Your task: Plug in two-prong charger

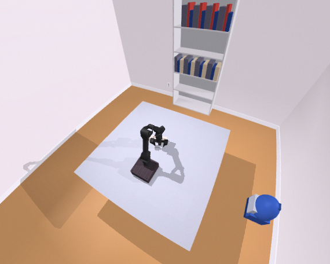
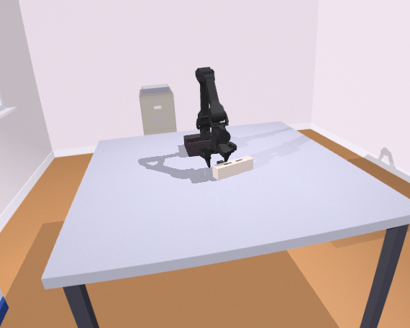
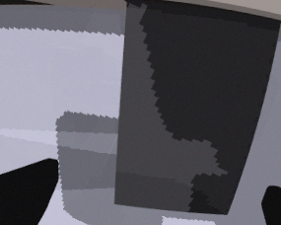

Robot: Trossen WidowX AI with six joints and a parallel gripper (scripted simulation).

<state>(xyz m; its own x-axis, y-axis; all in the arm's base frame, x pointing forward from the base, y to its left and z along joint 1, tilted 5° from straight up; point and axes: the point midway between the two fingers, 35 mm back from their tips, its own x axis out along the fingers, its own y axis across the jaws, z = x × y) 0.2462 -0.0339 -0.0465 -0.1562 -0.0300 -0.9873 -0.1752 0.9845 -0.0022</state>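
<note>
The black two-prong charger lies 60 mm ahead of my gripper tip, 10 mm to the left of it and 10 mm above it.
</note>
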